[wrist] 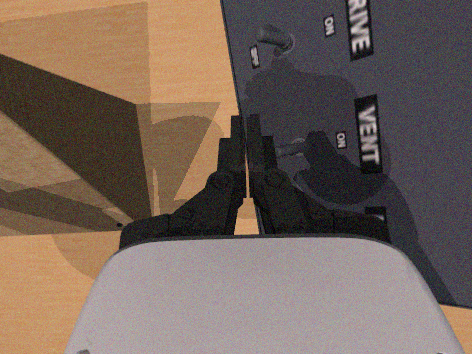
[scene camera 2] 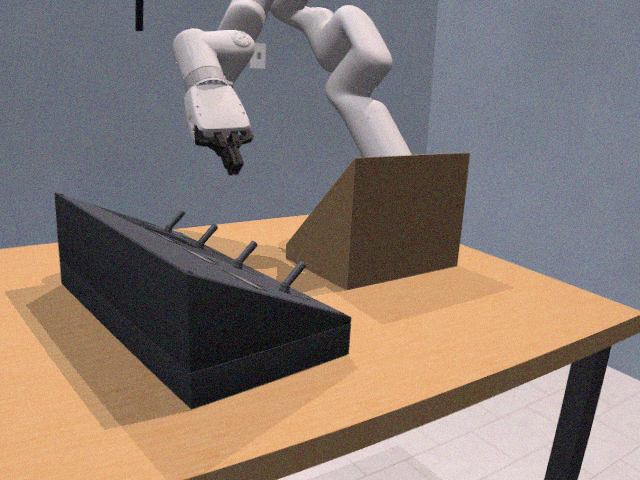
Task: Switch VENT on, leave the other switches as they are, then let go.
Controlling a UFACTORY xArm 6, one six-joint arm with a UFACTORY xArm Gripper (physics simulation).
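Where they show: gripper, fingertip midpoint: (wrist: 245, 134) (scene camera 2: 236, 170); arm's base, link origin: (scene camera 2: 401, 183).
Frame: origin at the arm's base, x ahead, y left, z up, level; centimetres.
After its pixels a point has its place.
Observation:
The dark sloped switch console (scene camera 2: 124, 289) @(x 58.0, y 22.2, z -8.2 cm) (wrist: 430, 90) @(x 53.1, y 11.2, z -3.5 cm) carries several levers. The VENT label (wrist: 368, 134) @(x 49.5, y 7.0, z -5.6 cm) is right of its lever in the wrist view. The VENT lever (scene camera 2: 208, 236) @(x 41.5, y 5.2, z -6.6 cm) (wrist: 291, 148) @(x 41.7, y 4.8, z -5.9 cm) is second from the far end in the scene view and leans toward the low edge, the OFF side; a finger partly hides it in the wrist view. The DRIVE lever (scene camera 2: 245, 254) @(x 38.7, y 16.8, z -6.5 cm) (wrist: 272, 37) @(x 38.2, y 15.9, z -5.6 cm) and the far lever (scene camera 2: 175, 221) @(x 44.8, y -6.2, z -6.6 cm) lean the same way. My gripper (scene camera 2: 234, 171) @(x 36.7, y 5.4, z 4.6 cm) (wrist: 245, 134) @(x 36.7, y 5.4, z 4.6 cm) is shut and empty, above the console's low side, apart from the levers.
The nearest lever (scene camera 2: 293, 276) @(x 35.5, y 28.4, z -6.4 cm) also leans toward the low edge. A brown wedge-shaped block (scene camera 2: 408, 222) @(x 2.6, y 7.7, z -6.1 cm) (wrist: 100, 135) @(x 17.8, y 4.3, z -7.9 cm) stands on the wooden table (scene camera 2: 439, 351) @(x 15.3, y 37.2, z -17.6 cm) (wrist: 190, 50) @(x 25.9, y 19.1, z -17.6 cm), across a gap from the console's low edge. The arm's base part rises behind the block.

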